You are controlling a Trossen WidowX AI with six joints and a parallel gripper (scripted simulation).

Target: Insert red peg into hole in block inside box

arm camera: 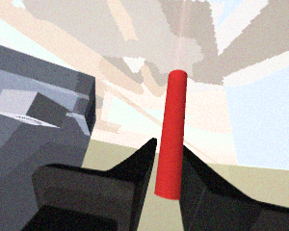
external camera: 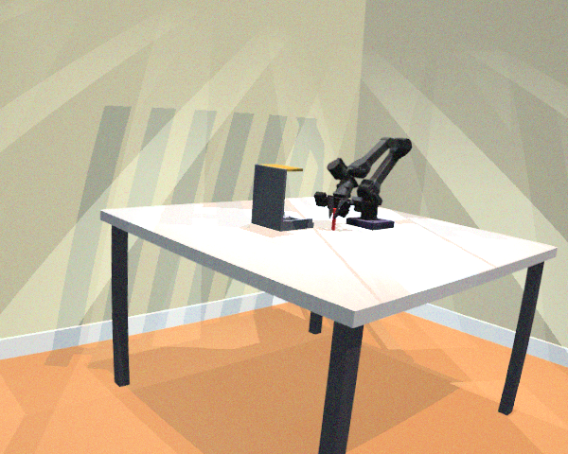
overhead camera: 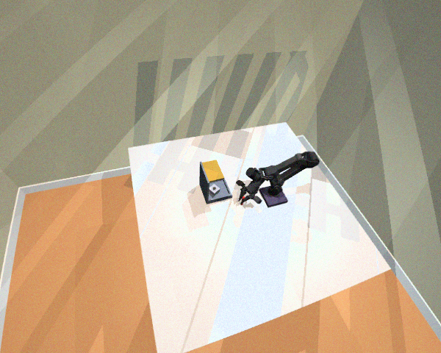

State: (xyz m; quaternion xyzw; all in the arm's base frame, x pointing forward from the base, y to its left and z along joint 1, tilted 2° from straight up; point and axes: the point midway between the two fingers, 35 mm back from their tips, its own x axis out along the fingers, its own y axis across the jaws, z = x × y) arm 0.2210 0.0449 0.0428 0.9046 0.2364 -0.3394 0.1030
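My gripper tip is 17 cm below the yellow roof, 15 cm short of it and 13 cm to the left of it. From my gripper tip the other things lie so: red peg (2 cm behind, 1 cm to the right, 1 cm below).
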